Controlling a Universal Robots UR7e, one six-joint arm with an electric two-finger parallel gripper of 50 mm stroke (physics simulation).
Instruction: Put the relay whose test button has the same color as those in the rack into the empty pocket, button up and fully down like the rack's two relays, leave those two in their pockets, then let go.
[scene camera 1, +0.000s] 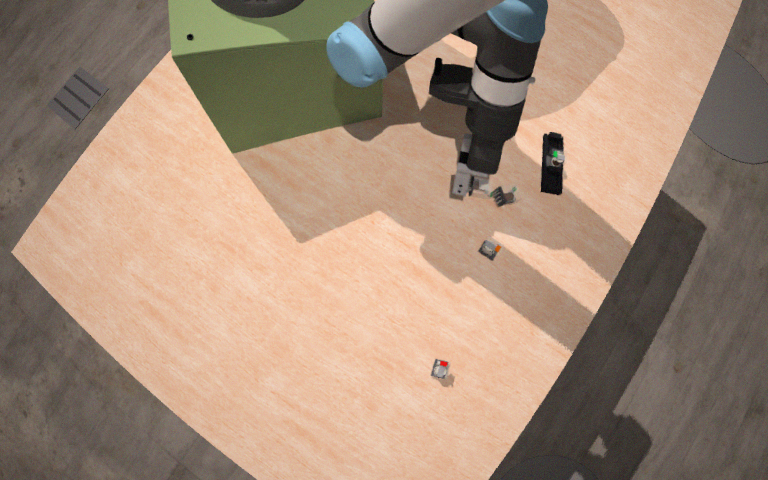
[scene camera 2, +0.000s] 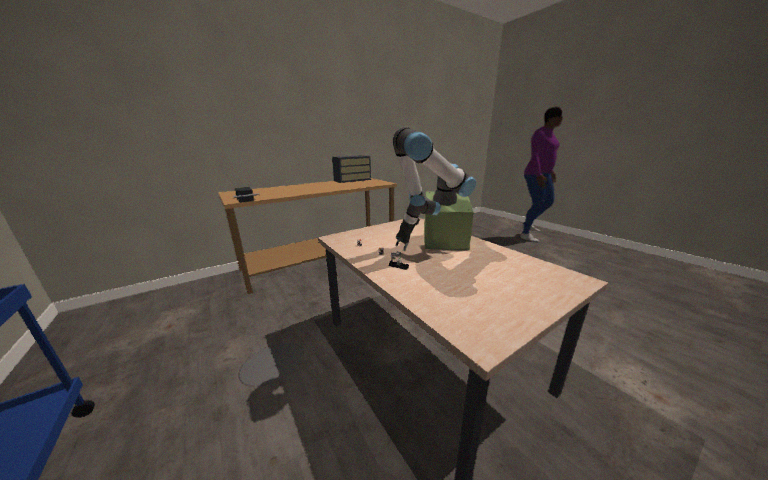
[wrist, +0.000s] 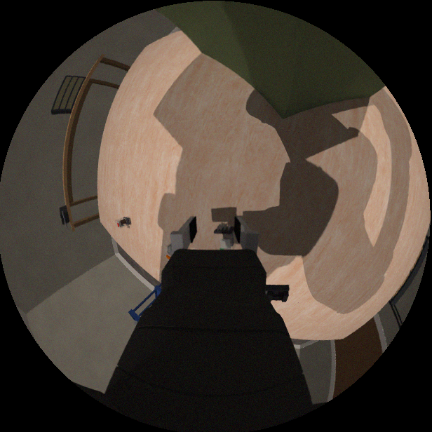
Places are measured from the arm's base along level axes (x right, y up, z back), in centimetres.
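Where they show: gripper, fingertip midpoint: (scene camera 1: 462, 179) (scene camera 2: 400, 247); arm's base at its link origin: (scene camera 2: 444, 199).
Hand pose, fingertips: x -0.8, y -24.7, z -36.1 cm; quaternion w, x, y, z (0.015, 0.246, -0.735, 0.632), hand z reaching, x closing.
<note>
Things, the pixels of their top centre, and the offset from my fingertips. Level surfaces: height alone.
- black rack at its top centre: (scene camera 1: 555, 160) (scene camera 2: 398, 262) dx -13.5, dy -1.6, dz -10.9 cm
- orange-button relay at its top centre: (scene camera 1: 493, 245) dx +6.1, dy +0.5, dz -9.9 cm
- red-button relay at its top centre: (scene camera 1: 442, 369) dx +25.8, dy +0.5, dz -14.2 cm
- wooden table at its surface level: dy -3.9 cm
The black rack (scene camera 1: 552, 182) (wrist: 283, 297) (scene camera 2: 402, 266) lies right of the gripper in the scene camera 1 view. One relay (scene camera 1: 557, 160) with a green button shows in it; I cannot make out a second. Two loose relays lie tipped on the table: a whitish one (scene camera 1: 481, 185) (wrist: 227, 242), green button, partly hidden by the gripper, and a darker green-button one (scene camera 1: 503, 195), prongs outward. An orange-button relay (scene camera 1: 488, 249) and a red-button relay (scene camera 1: 439, 370) (wrist: 124, 221) stand farther off. My gripper (scene camera 1: 473, 183) (scene camera 2: 401, 245) (wrist: 215, 224) is open, its fingers either side of the whitish relay, holding nothing.
The green block (scene camera 1: 294, 96) (scene camera 2: 447, 229) under the arm stands at the left of the gripper in the scene camera 1 view. The wooden table (scene camera 1: 254, 316) (scene camera 2: 509, 300) carries everything. A wooden shelf bench (scene camera 2: 300, 191) stands behind, and a blue cart (scene camera 2: 42, 339) at the left.
</note>
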